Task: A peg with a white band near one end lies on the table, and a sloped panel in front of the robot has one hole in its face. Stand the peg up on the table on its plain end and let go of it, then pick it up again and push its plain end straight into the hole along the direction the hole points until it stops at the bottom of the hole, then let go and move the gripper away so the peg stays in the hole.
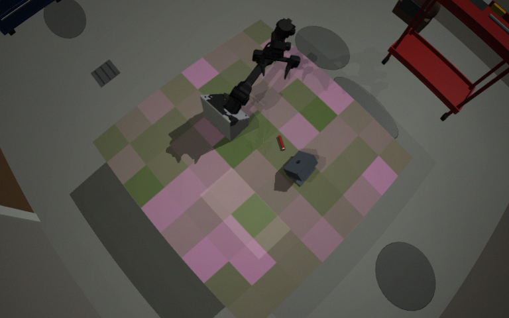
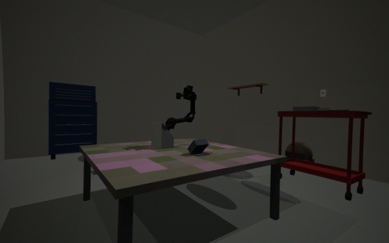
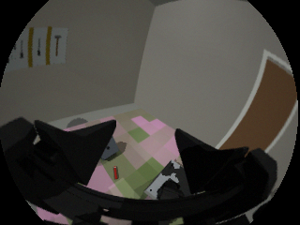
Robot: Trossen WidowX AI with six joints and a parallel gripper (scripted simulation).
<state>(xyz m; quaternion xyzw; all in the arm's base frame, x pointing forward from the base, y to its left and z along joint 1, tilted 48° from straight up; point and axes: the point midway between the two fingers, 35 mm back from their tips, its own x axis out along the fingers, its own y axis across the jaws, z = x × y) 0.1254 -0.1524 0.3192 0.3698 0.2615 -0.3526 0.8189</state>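
Right now my gripper tip is 14 cm short of the red peg, 1 cm to the left of it and 47 cm above it. From my gripper tip the other things lie so: dark sloped panel: 29 cm ahead, 4 cm to the right, 42 cm below.
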